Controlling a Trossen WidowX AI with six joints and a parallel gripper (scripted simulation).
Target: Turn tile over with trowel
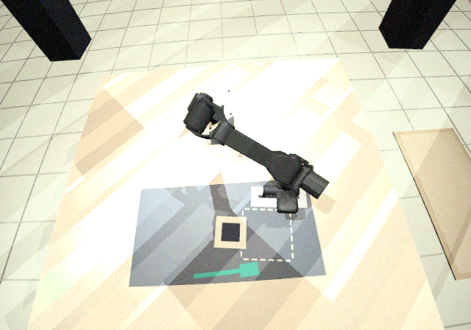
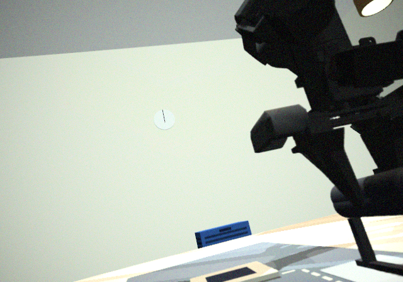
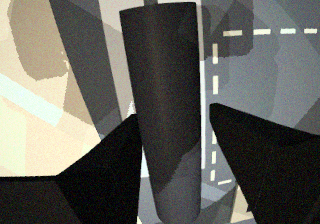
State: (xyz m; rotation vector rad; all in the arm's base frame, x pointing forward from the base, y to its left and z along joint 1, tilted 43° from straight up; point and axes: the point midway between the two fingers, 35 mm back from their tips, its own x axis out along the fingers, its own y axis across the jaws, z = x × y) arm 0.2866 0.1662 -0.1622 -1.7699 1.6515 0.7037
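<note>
The trowel is 3 cm to the right of my gripper tip and 3 cm below it. Also, from my gripper tip: grey mat: 20 cm to the right, 11 cm ahead, 8 cm below; then arrow: 25 cm ahead, 17 cm to the right, 6 cm below; then tile: 18 cm to the right, 13 cm ahead, 6 cm below.
</note>
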